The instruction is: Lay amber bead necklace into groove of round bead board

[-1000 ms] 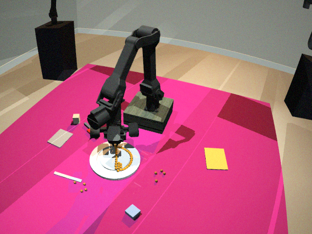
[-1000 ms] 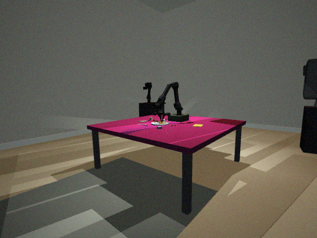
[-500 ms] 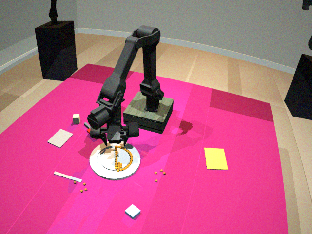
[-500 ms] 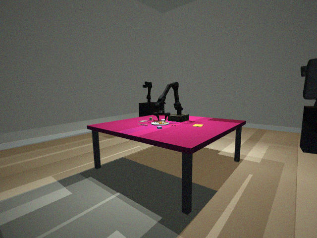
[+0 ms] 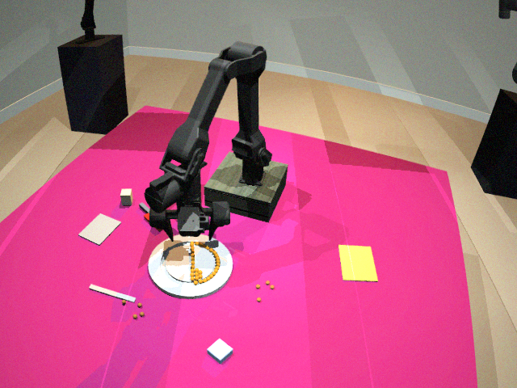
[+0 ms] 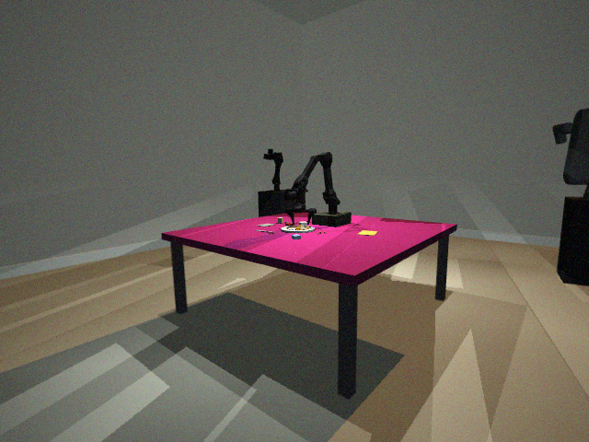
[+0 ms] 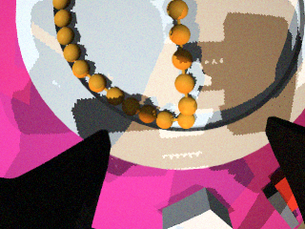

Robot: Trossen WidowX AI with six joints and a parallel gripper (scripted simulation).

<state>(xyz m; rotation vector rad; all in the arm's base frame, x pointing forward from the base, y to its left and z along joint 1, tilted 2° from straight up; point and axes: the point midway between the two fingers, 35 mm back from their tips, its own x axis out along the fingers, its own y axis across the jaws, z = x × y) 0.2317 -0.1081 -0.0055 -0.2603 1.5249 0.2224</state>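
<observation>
Right now the round bead board is 60 mm ahead of my gripper tip, 20 mm to the left of it and 10 mm below it. Round my gripper tip: white block 90 mm behind, 40 mm to the right, 10 mm below; then red-handled tool 70 mm behind, 130 mm to the right, 20 mm below; then white strip 200 mm ahead, 130 mm to the right, 20 mm below.
</observation>
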